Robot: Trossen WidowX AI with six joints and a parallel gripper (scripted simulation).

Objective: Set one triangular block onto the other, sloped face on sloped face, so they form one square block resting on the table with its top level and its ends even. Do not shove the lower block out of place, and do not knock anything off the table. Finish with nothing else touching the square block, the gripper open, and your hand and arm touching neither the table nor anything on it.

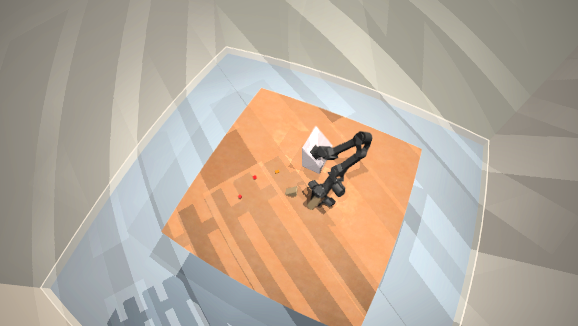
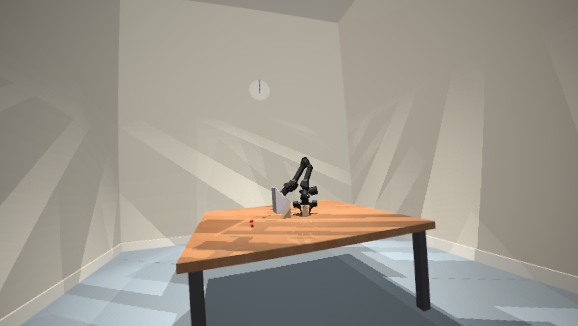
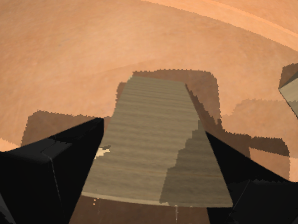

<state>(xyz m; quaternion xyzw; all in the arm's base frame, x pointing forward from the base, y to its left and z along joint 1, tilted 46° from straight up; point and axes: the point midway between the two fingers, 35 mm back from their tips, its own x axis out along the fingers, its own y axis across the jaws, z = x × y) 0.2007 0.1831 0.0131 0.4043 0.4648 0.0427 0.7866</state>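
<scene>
The pale wooden triangular block is 10 mm behind my gripper tip.
</scene>
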